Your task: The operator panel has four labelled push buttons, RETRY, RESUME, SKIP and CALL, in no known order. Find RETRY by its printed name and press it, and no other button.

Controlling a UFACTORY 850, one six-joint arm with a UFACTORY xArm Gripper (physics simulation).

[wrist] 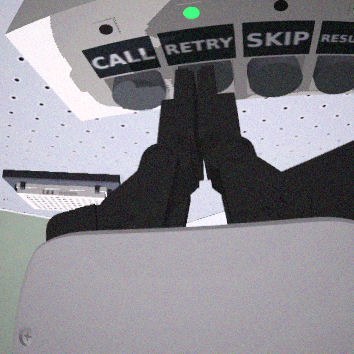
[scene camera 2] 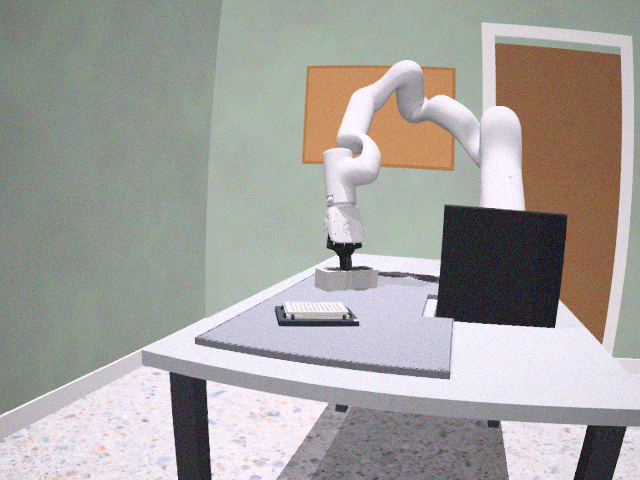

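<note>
The operator panel (scene camera 2: 345, 279) (wrist: 240, 12) is a grey box on the mat. In the wrist view its labels read, from left to right, CALL (wrist: 122, 57), RETRY (wrist: 199, 45), SKIP (wrist: 278, 38) and a cut-off RESU (wrist: 337, 38). Below them are the dark round CALL button (wrist: 139, 91), RETRY button (wrist: 226, 75), SKIP button (wrist: 274, 76) and RESUME button (wrist: 335, 75). A lamp (wrist: 191, 13) above the RETRY label glows green. My gripper (scene camera 2: 345, 268) (wrist: 199, 92) is shut and empty. Its fingertips are at the RETRY button and cover much of it.
A dark tray (scene camera 2: 317, 323) (wrist: 60, 176) with a white ribbed block (scene camera 2: 315, 310) (wrist: 65, 201) lies on the grey mat (scene camera 2: 392, 341), nearer scene camera 2 than the panel. A black upright board (scene camera 2: 501, 266) stands at the right on the table (scene camera 2: 516, 372), in front of the arm's base.
</note>
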